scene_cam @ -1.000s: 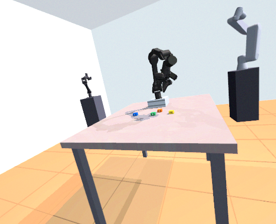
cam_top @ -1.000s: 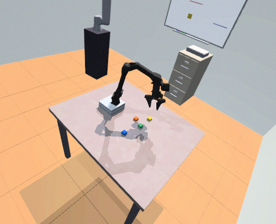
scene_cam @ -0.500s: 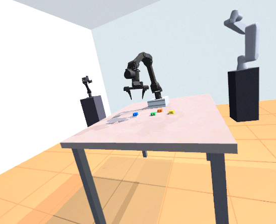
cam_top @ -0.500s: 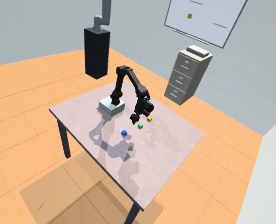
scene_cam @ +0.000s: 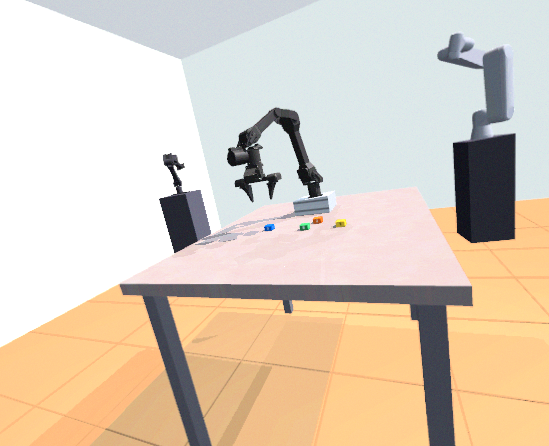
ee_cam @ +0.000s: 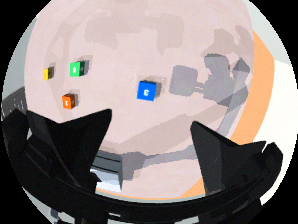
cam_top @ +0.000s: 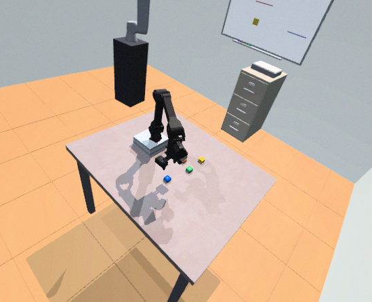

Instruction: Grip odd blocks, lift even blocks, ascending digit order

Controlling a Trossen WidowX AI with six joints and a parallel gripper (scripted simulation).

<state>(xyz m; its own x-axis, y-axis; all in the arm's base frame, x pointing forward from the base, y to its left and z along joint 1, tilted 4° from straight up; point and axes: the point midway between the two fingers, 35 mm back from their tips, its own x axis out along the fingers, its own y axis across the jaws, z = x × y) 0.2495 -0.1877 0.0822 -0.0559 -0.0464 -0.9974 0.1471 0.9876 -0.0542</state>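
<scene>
Now: the yellow block 30 cm to the left of my gripper tip, 11 cm below it and 7 cm ahead of it. From my gripper tip the other things lie so: blue block 11 cm below, 1 cm to the left; then orange block 21 cm to the left, 11 cm below, 2 cm behind; then green block 17 cm to the left, 11 cm below, 6 cm ahead.
</scene>
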